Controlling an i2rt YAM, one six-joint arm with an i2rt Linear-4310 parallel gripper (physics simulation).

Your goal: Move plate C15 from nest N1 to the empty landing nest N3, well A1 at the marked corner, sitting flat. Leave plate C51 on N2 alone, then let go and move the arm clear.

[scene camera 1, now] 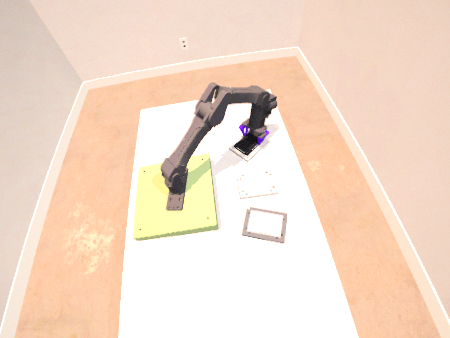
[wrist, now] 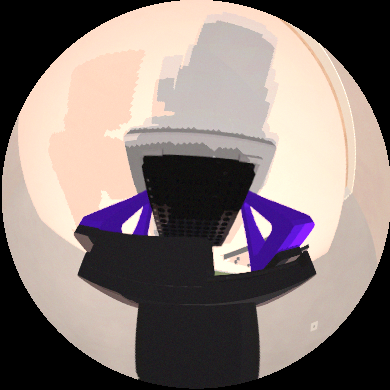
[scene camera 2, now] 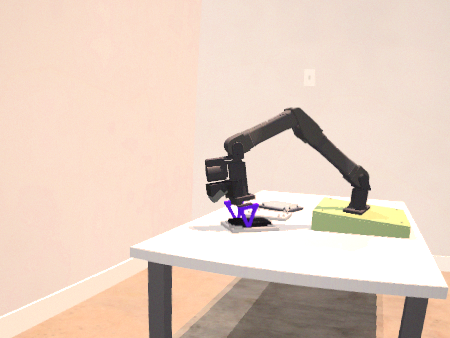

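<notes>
A black well plate [scene camera 1: 245, 145] [scene camera 2: 261, 221] [wrist: 197, 182] lies on a light grey nest [scene camera 1: 247, 157] [scene camera 2: 267, 228] [wrist: 200, 139] at the far end of the table. My gripper [scene camera 1: 253, 138] [scene camera 2: 243, 222] [wrist: 195, 193] points down over it, its purple fingers wide apart and against the plate's two opposite sides; it is shut on the plate. A white nest [scene camera 1: 257, 194] [scene camera 2: 284, 217] with small pegs stands in the middle. A dark grey frame-like nest [scene camera 1: 264, 237] [scene camera 2: 295, 208] with a white middle stands beyond it. Plate labels, nest labels and the marked corner cannot be read.
The arm's base stands on a thick yellow-green block [scene camera 1: 150, 220] [scene camera 2: 360, 227] beside the row of nests. The white table [scene camera 1: 225, 290] [scene camera 2: 200, 250] has its long edge beyond the nests. In the wrist view, the gripper body hides the area behind the plate.
</notes>
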